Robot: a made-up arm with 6 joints. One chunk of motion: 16 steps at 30 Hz.
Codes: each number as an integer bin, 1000 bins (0 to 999) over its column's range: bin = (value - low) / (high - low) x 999, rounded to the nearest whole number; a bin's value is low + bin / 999 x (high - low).
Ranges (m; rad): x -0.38..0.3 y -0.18..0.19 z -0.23..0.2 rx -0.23..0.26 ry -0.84..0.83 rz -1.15..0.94
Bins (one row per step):
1: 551 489 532 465 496 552
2: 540 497 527 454 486 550
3: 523 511 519 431 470 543
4: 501 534 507 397 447 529
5: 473 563 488 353 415 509
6: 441 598 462 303 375 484
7: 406 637 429 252 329 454
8: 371 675 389 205 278 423
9: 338 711 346 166 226 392
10: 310 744 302 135 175 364
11: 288 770 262 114 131 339
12: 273 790 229 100 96 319
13: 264 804 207 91 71 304
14: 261 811 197 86 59 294
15: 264 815 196 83 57 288
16: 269 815 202 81 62 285
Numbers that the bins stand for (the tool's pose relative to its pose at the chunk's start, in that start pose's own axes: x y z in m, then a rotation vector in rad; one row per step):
1: -0.0049 0.0011 -0.0010 -0.0019 -0.0109 0.0048
2: -0.0124 0.0041 -0.0032 -0.0073 -0.0276 0.0007
3: -0.0240 0.0093 -0.0066 -0.0186 -0.0543 -0.0140
4: -0.0390 0.0178 -0.0118 -0.0353 -0.0928 -0.0433
5: -0.0580 0.0285 -0.0199 -0.0569 -0.1463 -0.0851
6: -0.0798 0.0415 -0.0311 -0.0814 -0.2131 -0.1374
7: -0.1036 0.0559 -0.0453 -0.1064 -0.2900 -0.2002
8: -0.1275 0.0700 -0.0626 -0.1294 -0.3753 -0.2650
9: -0.1499 0.0833 -0.0811 -0.1486 -0.4622 -0.3299
10: -0.1690 0.0956 -0.1000 -0.1638 -0.5475 -0.3885
11: -0.1840 0.1052 -0.1172 -0.1741 -0.6210 -0.4408
12: -0.1942 0.1126 -0.1314 -0.1810 -0.6795 -0.4826
13: -0.2003 0.1178 -0.1409 -0.1854 -0.7213 -0.5140
14: -0.2023 0.1204 -0.1452 -0.1878 -0.7414 -0.5349
15: -0.2003 0.1219 -0.1456 -0.1893 -0.7447 -0.5475
16: -0.1969 0.1219 -0.1431 -0.1903 -0.7364 -0.5538

